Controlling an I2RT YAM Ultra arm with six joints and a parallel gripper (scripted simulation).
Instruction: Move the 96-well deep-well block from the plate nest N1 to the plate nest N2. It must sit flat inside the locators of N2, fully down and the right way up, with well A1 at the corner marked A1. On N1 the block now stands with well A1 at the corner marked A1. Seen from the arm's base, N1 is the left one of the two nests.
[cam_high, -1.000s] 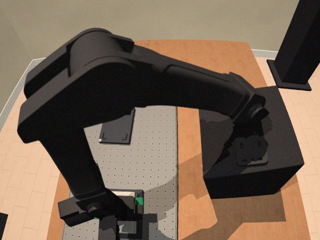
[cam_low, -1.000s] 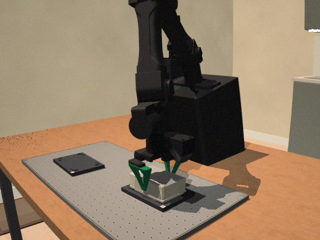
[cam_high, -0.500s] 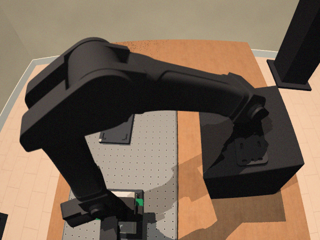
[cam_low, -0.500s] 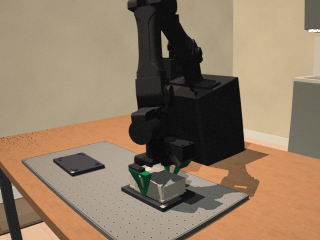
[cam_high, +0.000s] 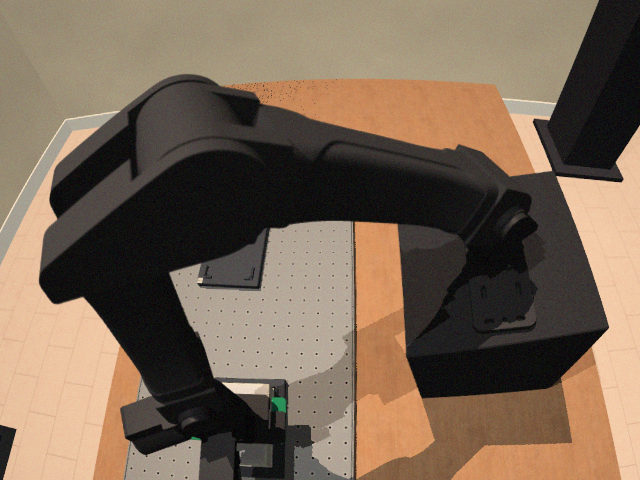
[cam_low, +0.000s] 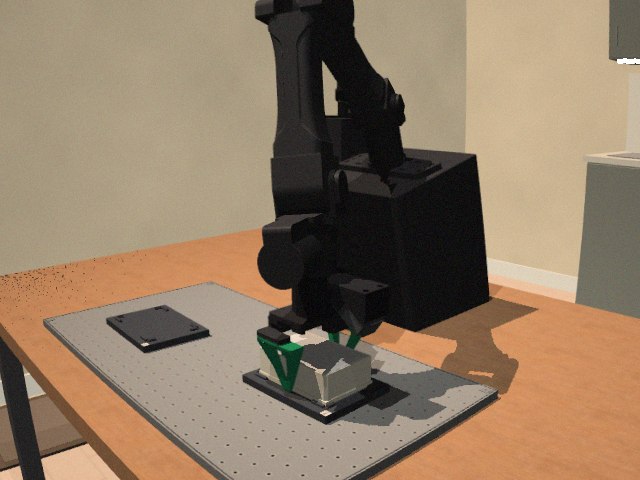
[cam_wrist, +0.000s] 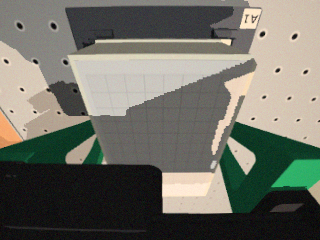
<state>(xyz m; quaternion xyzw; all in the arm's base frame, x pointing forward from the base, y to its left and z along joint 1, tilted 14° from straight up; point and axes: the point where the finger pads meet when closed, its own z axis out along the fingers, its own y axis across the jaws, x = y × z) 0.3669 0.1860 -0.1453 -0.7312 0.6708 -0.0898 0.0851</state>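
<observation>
Right now the 96-well deep-well block is 10 mm above my hand. The rest, counted from my hand: nest N1: 20 mm below; nest N2: 330 mm to the right, 80 mm ahead, 20 mm below.
</observation>
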